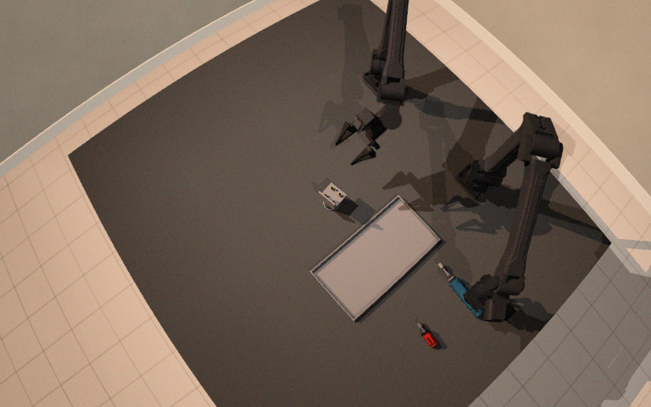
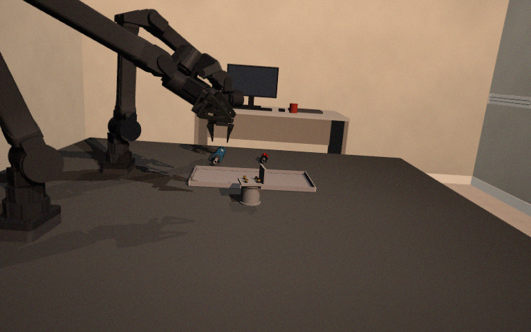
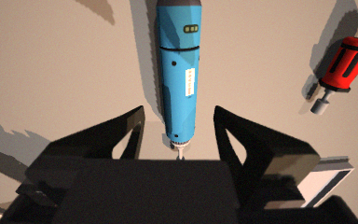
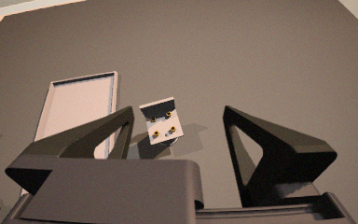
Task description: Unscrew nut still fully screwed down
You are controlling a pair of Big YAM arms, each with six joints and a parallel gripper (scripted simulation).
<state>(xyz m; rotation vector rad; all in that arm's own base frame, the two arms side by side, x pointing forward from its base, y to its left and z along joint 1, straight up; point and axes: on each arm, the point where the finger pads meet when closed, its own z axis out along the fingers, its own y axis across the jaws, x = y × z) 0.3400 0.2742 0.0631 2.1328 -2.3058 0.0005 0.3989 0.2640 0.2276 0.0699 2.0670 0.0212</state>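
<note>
Now: the grey bracket 180 mm below my right hand, 70 mm ahead of it and 40 mm to the left of it. The rest, counted from my right hand: shallow grey tray 290 mm to the left, 250 mm below, 70 mm ahead; then nut 180 mm below, 80 mm ahead, 60 mm to the left; then joint module 220 mm below, 70 mm ahead, 40 mm to the left.
</note>
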